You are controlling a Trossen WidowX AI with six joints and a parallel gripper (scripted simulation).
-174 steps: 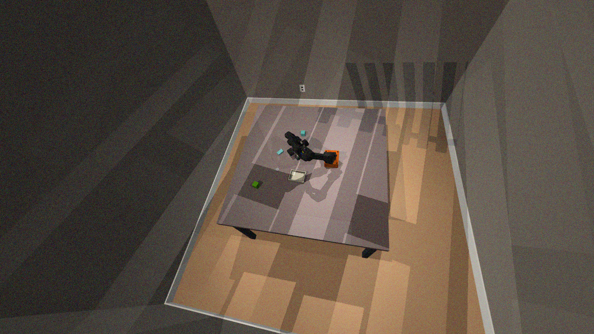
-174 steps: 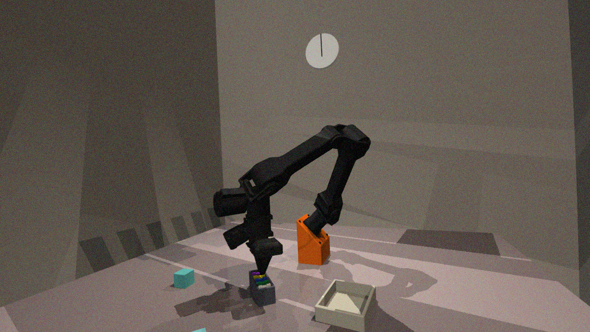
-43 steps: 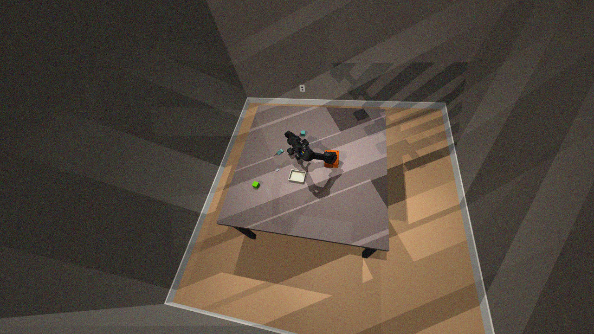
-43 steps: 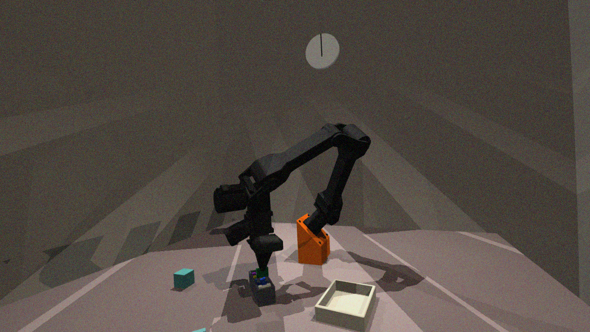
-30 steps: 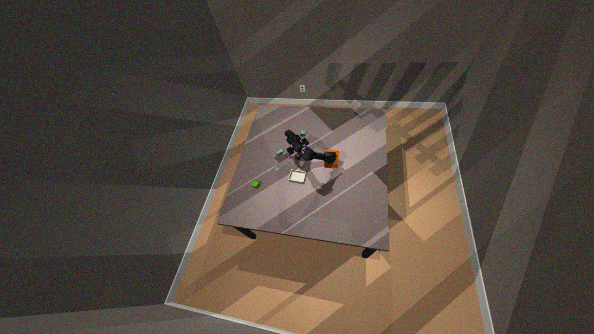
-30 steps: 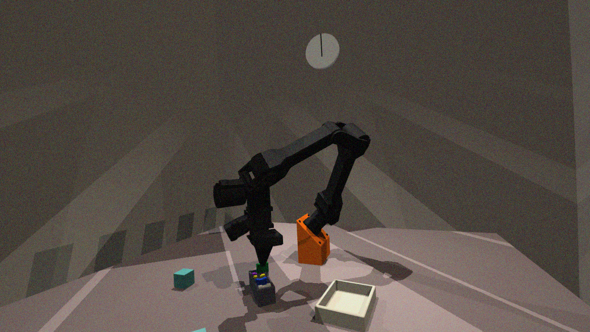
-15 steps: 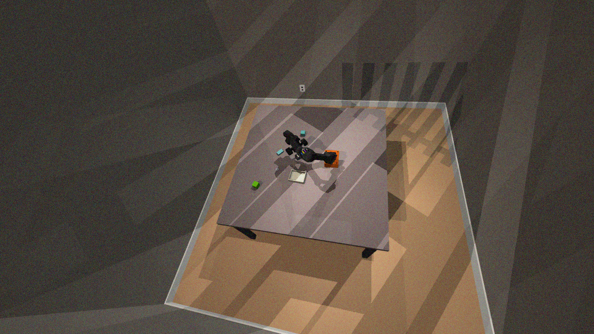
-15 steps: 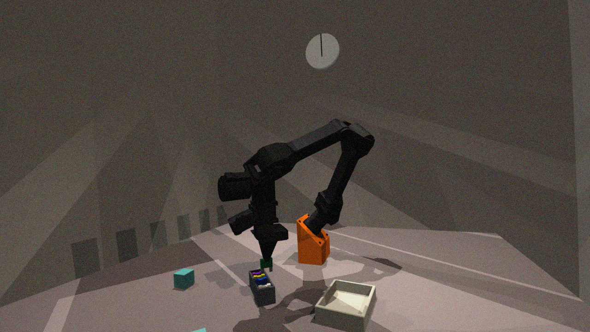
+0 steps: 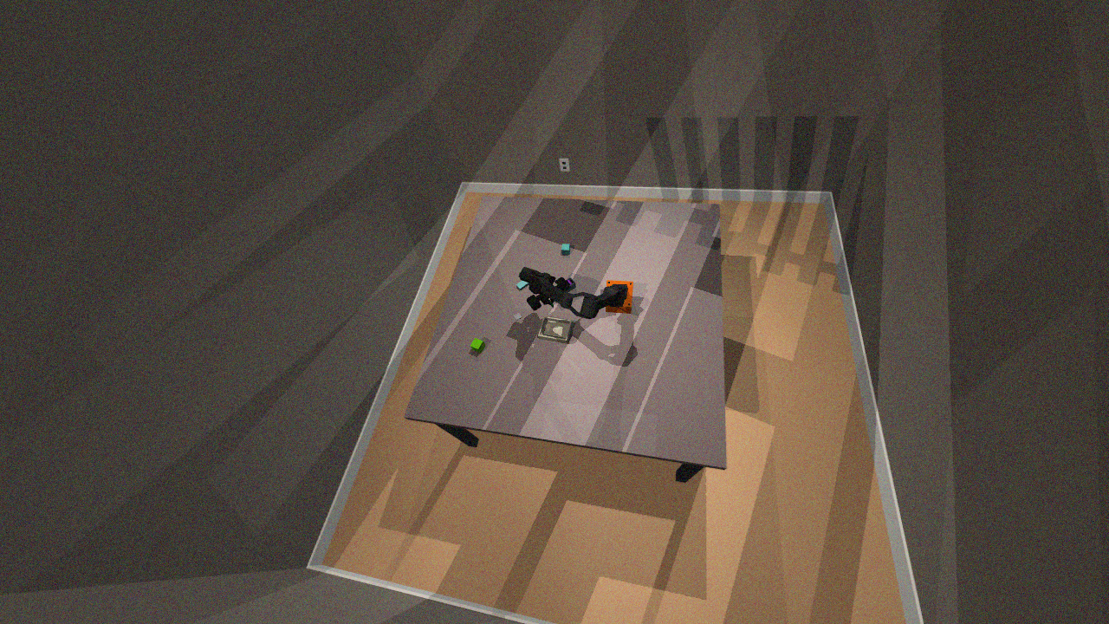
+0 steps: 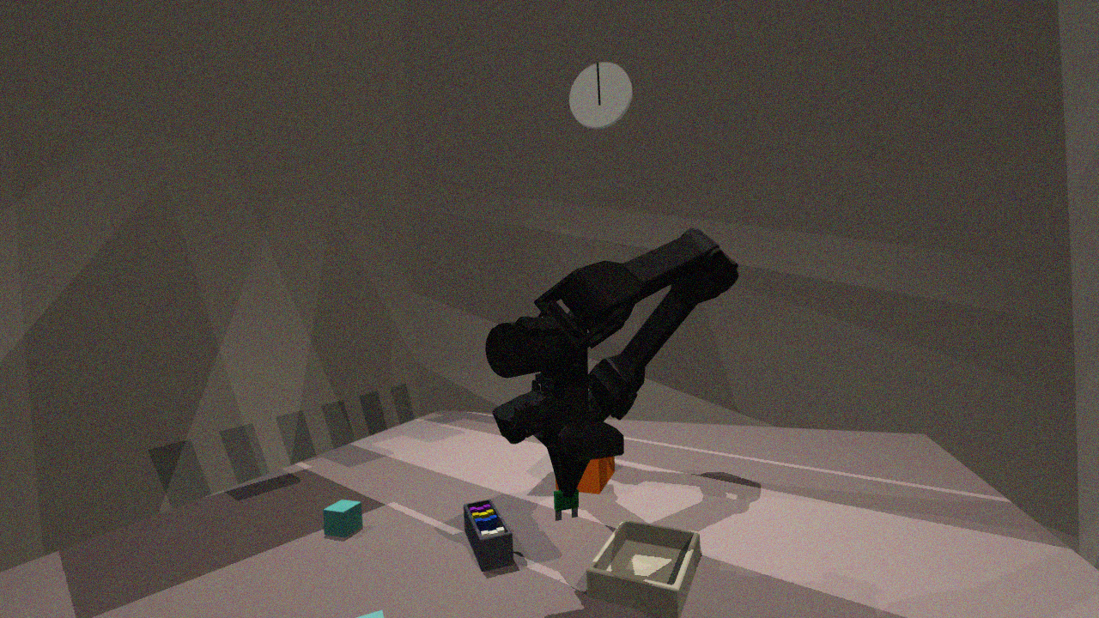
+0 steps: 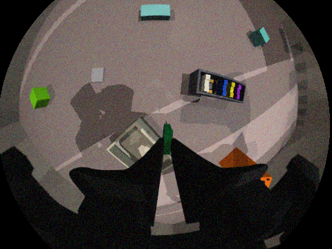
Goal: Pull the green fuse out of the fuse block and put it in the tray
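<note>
The tray is 9 cm to the left of my gripper tip, 9 cm below it and 2 cm behind it. The rest, counted from my gripper tip: flat cyan block 17 cm ahead, 15 cm to the right, 9 cm below; then green fuse 1 cm below; then grey square 17 cm ahead, 10 cm below, 3 cm to the left.
</note>
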